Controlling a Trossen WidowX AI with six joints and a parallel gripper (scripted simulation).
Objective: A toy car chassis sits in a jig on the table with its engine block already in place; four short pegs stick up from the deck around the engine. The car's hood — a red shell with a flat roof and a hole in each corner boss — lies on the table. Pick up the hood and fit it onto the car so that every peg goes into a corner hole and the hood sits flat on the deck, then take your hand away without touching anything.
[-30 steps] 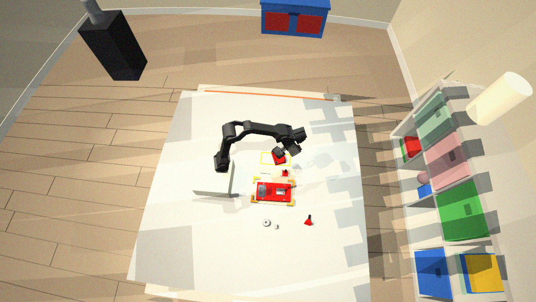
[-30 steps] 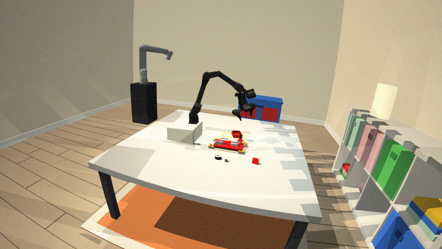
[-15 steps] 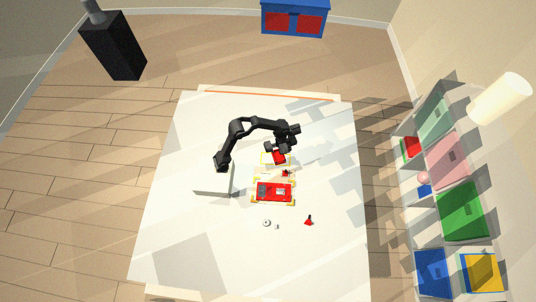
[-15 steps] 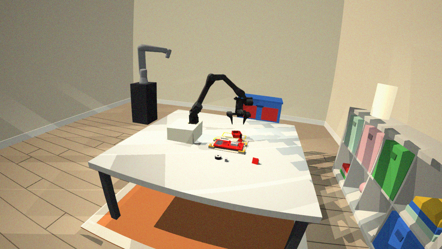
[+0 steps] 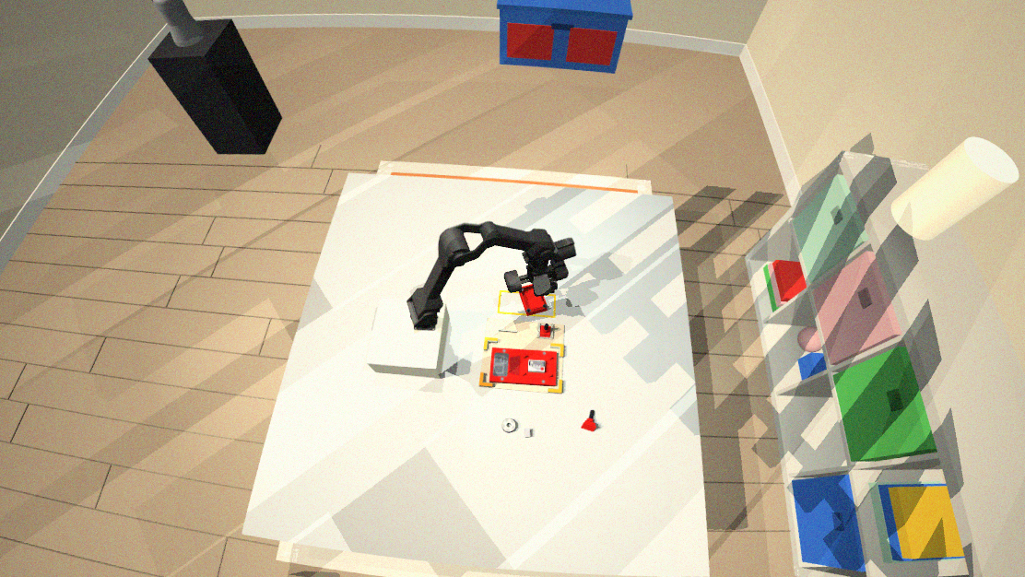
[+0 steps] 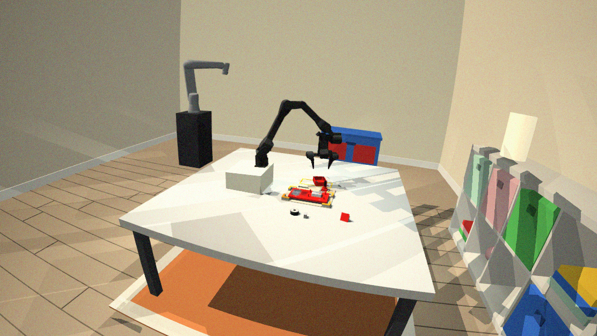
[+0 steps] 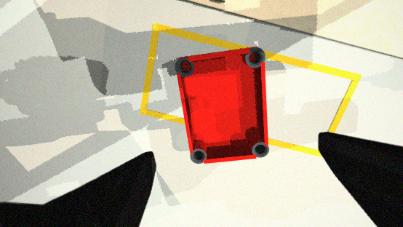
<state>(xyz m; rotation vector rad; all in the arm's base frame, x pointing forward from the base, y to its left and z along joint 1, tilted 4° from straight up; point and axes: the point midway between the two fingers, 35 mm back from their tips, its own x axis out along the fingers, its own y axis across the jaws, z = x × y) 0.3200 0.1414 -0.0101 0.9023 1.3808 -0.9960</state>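
Right now the red hood is 80 mm below my gripper tip. Also, from my gripper tip: grey engine block (230 mm to the right, 60 mm below, 20 mm ahead).
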